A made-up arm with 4 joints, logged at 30 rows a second.
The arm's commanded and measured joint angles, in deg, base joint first. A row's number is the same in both.
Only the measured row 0 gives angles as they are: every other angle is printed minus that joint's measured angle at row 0.
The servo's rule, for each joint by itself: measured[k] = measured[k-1] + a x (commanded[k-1-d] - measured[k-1]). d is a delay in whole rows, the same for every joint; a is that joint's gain. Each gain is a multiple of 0.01, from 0.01 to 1. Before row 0 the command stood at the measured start. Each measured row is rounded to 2 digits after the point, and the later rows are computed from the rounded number. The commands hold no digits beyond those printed.
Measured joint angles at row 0:
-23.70, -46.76, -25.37, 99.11
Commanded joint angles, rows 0 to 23:
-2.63, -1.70, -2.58, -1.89
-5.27, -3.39, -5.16, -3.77
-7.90, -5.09, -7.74, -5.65
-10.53, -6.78, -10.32, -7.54
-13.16, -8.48, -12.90, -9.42
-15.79, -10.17, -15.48, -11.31
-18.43, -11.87, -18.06, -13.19
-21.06, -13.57, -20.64, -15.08
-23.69, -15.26, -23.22, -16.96
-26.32, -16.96, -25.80, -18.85
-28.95, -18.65, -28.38, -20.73
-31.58, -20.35, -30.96, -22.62
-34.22, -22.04, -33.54, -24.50
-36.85, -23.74, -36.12, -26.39
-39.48, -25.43, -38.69, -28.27
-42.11, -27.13, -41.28, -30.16
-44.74, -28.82, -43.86, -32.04
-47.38, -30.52, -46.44, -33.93
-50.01, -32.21, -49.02, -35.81
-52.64, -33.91, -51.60, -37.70
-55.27, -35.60, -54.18, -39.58
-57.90, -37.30, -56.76, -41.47
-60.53, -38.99, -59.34, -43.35
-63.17, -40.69, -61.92, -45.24
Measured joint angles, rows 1 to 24:
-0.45, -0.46, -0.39, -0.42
-1.27, -1.25, -1.11, -1.16
-2.40, -2.29, -2.10, -2.15
-3.78, -3.50, -3.33, -3.34
-5.37, -4.84, -4.77, -4.68
-7.14, -6.28, -6.38, -6.14
-9.06, -7.79, -8.13, -7.69
-11.10, -9.35, -10.01, -9.32
-13.24, -10.95, -11.99, -11.00
-15.46, -12.57, -14.06, -12.73
-17.75, -14.21, -16.21, -14.49
-20.10, -15.87, -18.42, -16.28
-22.50, -17.54, -20.69, -18.09
-24.94, -19.21, -23.00, -19.92
-27.41, -20.89, -25.35, -21.76
-29.91, -22.57, -27.74, -23.61
-32.43, -24.26, -30.16, -25.46
-34.97, -25.95, -32.60, -27.32
-37.53, -27.64, -35.06, -29.19
-40.10, -29.33, -37.54, -31.06
-42.68, -31.02, -40.04, -32.93
-45.27, -32.72, -42.55, -34.81
-47.86, -34.41, -45.07, -36.69
-50.46, -36.11, -47.60, -38.57
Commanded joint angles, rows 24 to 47:
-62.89, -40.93, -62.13, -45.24
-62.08, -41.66, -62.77, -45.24
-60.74, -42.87, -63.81, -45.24
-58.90, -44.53, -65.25, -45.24
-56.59, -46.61, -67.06, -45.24
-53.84, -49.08, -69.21, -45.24
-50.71, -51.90, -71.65, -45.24
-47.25, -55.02, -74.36, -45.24
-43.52, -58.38, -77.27, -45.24
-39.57, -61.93, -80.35, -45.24
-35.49, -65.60, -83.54, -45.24
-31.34, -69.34, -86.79, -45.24
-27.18, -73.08, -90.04, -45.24
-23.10, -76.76, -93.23, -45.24
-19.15, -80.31, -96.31, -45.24
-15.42, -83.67, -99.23, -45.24
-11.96, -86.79, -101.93, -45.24
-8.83, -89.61, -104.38, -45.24
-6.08, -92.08, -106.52, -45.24
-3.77, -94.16, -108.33, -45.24
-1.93, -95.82, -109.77, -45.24
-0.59, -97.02, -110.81, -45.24
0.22, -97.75, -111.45, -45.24
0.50, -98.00, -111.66, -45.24
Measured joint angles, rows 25 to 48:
-52.57, -37.41, -49.78, -40.04
-54.19, -38.56, -51.73, -41.18
-55.30, -39.72, -53.54, -42.07
-55.91, -41.02, -55.30, -42.77
-56.03, -42.53, -57.06, -43.31
-55.66, -44.30, -58.88, -43.73
-54.82, -46.35, -60.80, -44.06
-53.53, -48.69, -62.83, -44.32
-51.83, -51.31, -65.00, -44.52
-49.75, -54.18, -67.30, -44.68
-47.33, -57.26, -69.74, -44.80
-44.61, -60.52, -72.30, -44.90
-41.65, -63.91, -74.96, -44.97
-38.50, -67.38, -77.70, -45.03
-35.21, -70.87, -80.49, -45.08
-31.85, -74.33, -83.30, -45.12
-28.47, -77.69, -86.09, -45.15
-25.13, -80.91, -88.83, -45.17
-21.89, -83.93, -91.48, -45.19
-18.81, -86.69, -94.01, -45.20
-15.94, -89.16, -96.37, -45.21
-13.33, -91.28, -98.54, -45.22
-11.03, -93.03, -100.48, -45.22
-9.07, -94.37, -102.16, -45.22

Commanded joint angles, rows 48 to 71:
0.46, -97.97, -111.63, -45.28
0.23, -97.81, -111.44, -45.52
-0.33, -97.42, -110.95, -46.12
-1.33, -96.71, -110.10, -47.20
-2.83, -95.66, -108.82, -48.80
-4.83, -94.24, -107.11, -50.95
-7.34, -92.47, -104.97, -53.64
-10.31, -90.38, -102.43, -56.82
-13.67, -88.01, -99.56, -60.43
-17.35, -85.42, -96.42, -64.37
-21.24, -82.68, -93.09, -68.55
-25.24, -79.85, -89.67, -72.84
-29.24, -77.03, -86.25, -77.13
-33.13, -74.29, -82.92, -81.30
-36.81, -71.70, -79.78, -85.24
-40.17, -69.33, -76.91, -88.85
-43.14, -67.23, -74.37, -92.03
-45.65, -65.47, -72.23, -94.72
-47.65, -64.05, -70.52, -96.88
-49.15, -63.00, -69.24, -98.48
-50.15, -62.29, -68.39, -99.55
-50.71, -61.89, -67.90, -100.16
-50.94, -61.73, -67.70, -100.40
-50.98, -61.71, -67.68, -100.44
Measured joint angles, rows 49 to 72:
-7.45, -95.34, -103.58, -45.23
-6.14, -96.01, -104.76, -45.29
-5.15, -96.39, -105.69, -45.47
-4.50, -96.48, -106.35, -45.85
-4.22, -96.26, -106.72, -46.50
-4.32, -95.71, -106.78, -47.48
-4.83, -94.84, -106.51, -48.84
-5.76, -93.64, -105.90, -50.60
-7.10, -92.12, -104.95, -52.76
-8.84, -90.31, -103.67, -55.31
-10.95, -88.25, -102.08, -58.22
-13.38, -85.98, -100.22, -61.44
-16.08, -83.56, -98.12, -64.89
-18.98, -81.06, -95.84, -68.50
-22.01, -78.53, -93.43, -72.18
-25.10, -76.05, -90.95, -75.85
-28.17, -73.67, -88.46, -79.41
-31.14, -71.46, -86.03, -82.78
-33.95, -69.46, -83.70, -85.88
-36.53, -67.72, -81.53, -88.65
-38.85, -66.25, -79.56, -91.05
-40.87, -65.07, -77.81, -93.05
-42.58, -64.17, -76.29, -94.67
-44.01, -63.51, -75.00, -95.94

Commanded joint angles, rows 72 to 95:
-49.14, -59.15, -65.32, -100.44
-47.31, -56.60, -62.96, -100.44
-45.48, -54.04, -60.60, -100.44
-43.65, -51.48, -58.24, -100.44
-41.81, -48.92, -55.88, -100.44
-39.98, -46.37, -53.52, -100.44
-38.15, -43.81, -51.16, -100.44
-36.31, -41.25, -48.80, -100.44
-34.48, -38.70, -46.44, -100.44
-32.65, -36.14, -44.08, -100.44
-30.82, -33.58, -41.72, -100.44
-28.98, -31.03, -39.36, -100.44
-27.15, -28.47, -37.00, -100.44
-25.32, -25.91, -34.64, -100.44
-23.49, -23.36, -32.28, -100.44
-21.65, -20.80, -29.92, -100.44
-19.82, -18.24, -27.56, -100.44
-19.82, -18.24, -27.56, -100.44
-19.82, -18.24, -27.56, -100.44
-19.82, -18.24, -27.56, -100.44
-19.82, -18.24, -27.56, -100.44
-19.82, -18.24, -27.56, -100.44
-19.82, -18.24, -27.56, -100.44
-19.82, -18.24, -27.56, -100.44
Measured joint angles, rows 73 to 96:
-44.88, -62.33, -73.55, -96.93
-45.29, -60.78, -71.96, -97.70
-45.32, -58.96, -70.26, -98.30
-45.04, -56.94, -68.46, -98.77
-44.49, -54.77, -66.57, -99.14
-43.72, -52.50, -64.61, -99.43
-42.77, -50.15, -62.59, -99.65
-41.67, -47.75, -60.52, -99.82
-40.45, -45.31, -58.41, -99.96
-39.12, -42.83, -56.26, -100.07
-37.71, -40.33, -54.08, -100.15
-36.23, -37.82, -51.87, -100.21
-34.69, -35.30, -49.64, -100.26
-33.10, -32.76, -47.39, -100.30
-31.47, -30.22, -45.12, -100.33
-29.80, -27.68, -42.84, -100.35
-28.10, -25.13, -40.55, -100.37
-26.69, -23.27, -38.60, -100.39
-25.52, -21.91, -36.94, -100.40
-24.55, -20.92, -35.53, -100.41
-23.75, -20.20, -34.33, -100.42
-23.08, -19.67, -33.31, -100.42
-22.53, -19.28, -32.45, -100.42
-22.07, -19.00, -31.72, -100.42

